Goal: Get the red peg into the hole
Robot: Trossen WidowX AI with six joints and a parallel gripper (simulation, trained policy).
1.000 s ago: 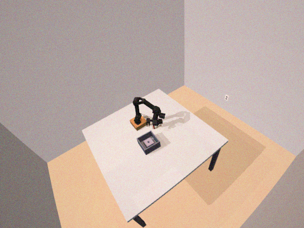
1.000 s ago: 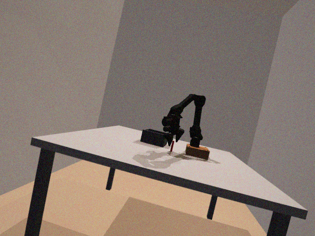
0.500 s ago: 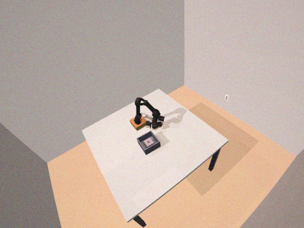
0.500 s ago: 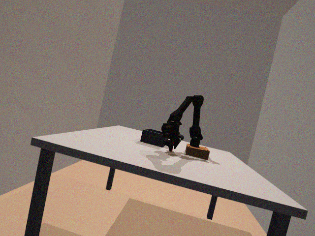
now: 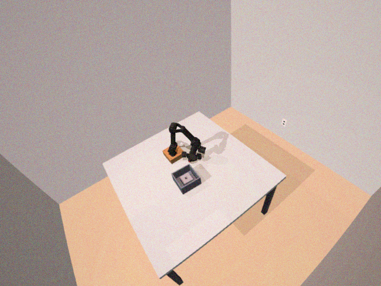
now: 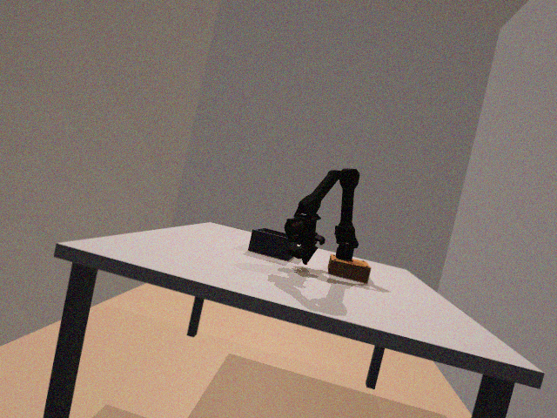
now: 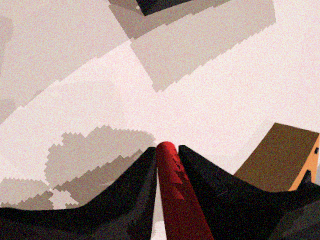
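The pale plate is 130 mm ahead of my gripper tip, 170 mm to the right of it and 30 mm above it. From my gripper tip the other things lie so: dark box 130 mm ahead, 170 mm to the right, 10 mm above; red peg 10 mm ahead, 10 mm to the left, 30 mm above.
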